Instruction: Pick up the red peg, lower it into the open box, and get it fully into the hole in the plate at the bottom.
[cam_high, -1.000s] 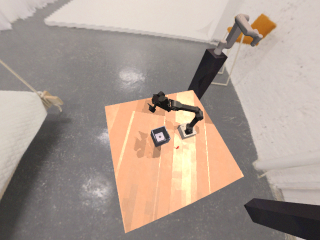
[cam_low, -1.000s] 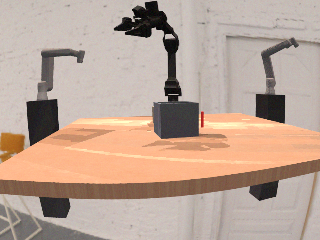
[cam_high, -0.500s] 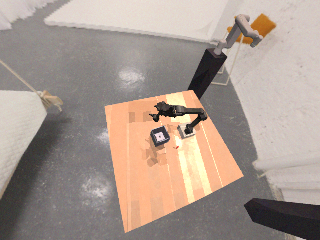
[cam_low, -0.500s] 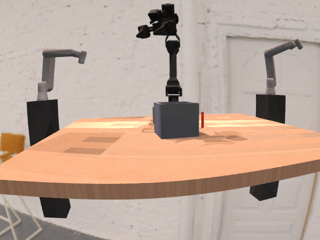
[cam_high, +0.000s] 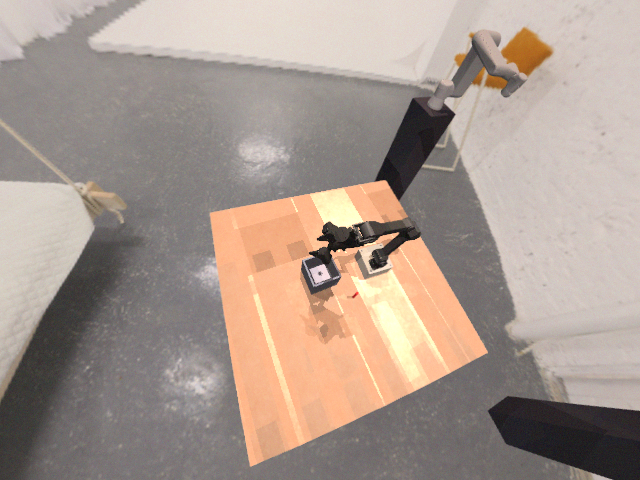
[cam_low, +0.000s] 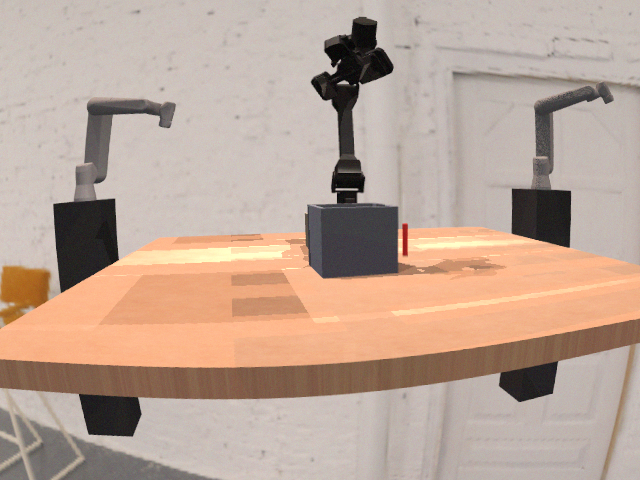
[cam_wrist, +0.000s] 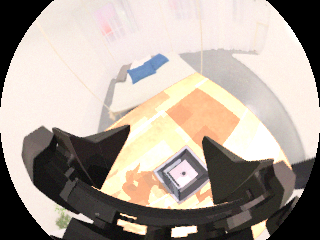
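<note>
Now: gripper tip 210 mm past the red peg, 200 mm to the right of it and 340 mm above it. The rest, counted from my gripper tip: plate (60 mm behind, 20 mm to the left, 330 mm below).
</note>
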